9 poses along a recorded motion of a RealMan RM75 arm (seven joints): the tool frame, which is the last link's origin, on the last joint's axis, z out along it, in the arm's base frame.
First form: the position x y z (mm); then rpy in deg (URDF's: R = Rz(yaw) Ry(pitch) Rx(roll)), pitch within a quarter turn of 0, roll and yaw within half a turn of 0.
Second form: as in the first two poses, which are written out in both.
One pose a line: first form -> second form
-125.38 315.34 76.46 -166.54 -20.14 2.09 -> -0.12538 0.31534 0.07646 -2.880 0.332 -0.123
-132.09 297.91 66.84 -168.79 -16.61 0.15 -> -0.13209 0.29791 0.06684 -2.937 0.284 -0.061
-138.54 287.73 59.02 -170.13 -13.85 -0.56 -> -0.13854 0.28773 0.05902 -2.967 0.240 -0.032
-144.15 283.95 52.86 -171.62 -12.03 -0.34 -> -0.14415 0.28395 0.05286 -2.993 0.209 -0.025
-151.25 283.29 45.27 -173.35 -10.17 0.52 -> -0.15125 0.28329 0.04527 -3.022 0.175 -0.030
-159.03 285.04 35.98 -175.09 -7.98 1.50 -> -0.15903 0.28504 0.03598 -3.051 0.136 -0.038
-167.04 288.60 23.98 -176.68 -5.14 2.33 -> -0.16704 0.28860 0.02398 -3.080 0.087 -0.046
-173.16 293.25 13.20 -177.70 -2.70 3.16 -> -0.17316 0.29325 0.01320 -3.099 0.045 -0.057
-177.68 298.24 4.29 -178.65 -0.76 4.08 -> -0.17768 0.29824 0.00429 -3.117 0.012 -0.072
